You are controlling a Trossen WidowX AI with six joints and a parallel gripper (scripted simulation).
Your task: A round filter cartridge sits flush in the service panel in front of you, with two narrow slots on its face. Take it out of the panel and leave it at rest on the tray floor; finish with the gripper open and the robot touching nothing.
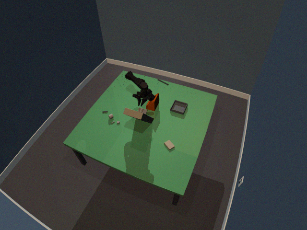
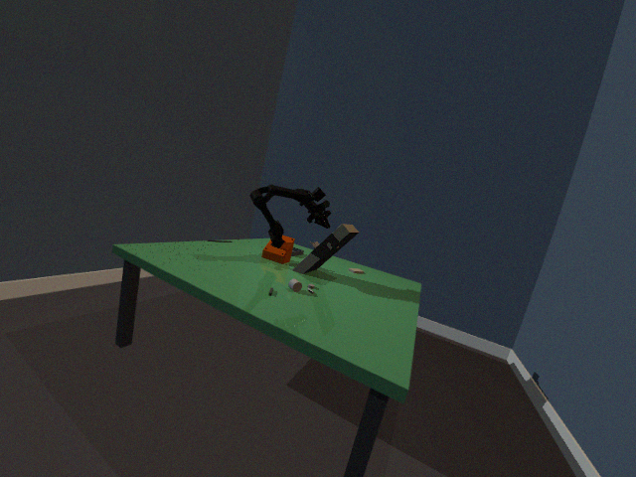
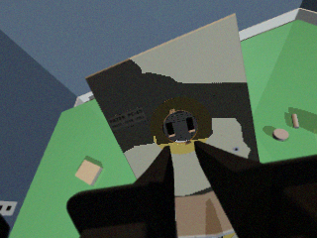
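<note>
Now: the round filter cartridge 60 mm ahead of my gripper tip and 50 mm below it. From my gripper tip the other things lie so: tan service panel (10 mm ahead, 120 mm below); then grey tray (370 mm behind, 280 mm to the left, 260 mm below); then tan block (120 mm ahead, 360 mm to the left, 260 mm below).
</note>
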